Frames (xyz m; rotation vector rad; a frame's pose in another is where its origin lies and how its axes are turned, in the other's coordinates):
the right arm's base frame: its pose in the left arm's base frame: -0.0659 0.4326 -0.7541 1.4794 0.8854 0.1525
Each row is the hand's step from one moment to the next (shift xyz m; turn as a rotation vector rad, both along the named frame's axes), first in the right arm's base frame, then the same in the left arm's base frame.
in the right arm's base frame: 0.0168 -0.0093 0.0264 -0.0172 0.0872 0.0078
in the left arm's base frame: 0.0233 -0.0123 -0.0193 0.0294 -0.0038 0.0841
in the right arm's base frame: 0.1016 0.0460 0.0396 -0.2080 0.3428 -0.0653
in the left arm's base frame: 0.1126 0.0356 -0.0072 -0.0378 -0.0225 0.4039
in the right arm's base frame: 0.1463 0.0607 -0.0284 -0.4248 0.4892 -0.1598
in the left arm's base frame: 0.1093 0.1181 -0.0024 -0.1813 -0.0553 0.6398
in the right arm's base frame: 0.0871 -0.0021 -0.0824 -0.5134 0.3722 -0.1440
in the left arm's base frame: 0.0102 0.1166 -0.0259 -0.2820 -0.1373 0.5696
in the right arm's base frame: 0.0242 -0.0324 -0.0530 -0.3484 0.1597 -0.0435
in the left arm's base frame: -0.0284 0.0517 -0.0312 -0.1983 -0.1495 0.2952
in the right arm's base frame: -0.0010 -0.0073 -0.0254 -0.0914 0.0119 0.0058
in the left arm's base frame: -0.0188 0.0185 -0.0023 -0.0544 -0.0572 0.0480
